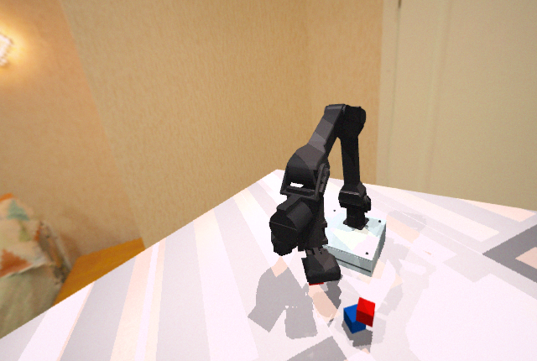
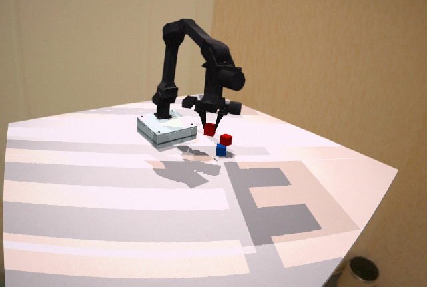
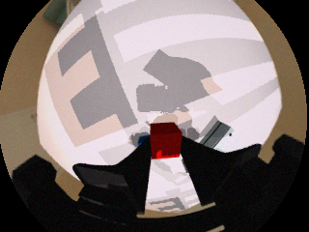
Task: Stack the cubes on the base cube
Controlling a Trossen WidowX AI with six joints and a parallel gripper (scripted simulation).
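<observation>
My gripper tip is now 40 mm past the red cube, 100 mm to the right of it and 70 mm above it. Also, from my gripper tip: blue cube (30 mm behind, 80 mm to the left, 110 mm below).
</observation>
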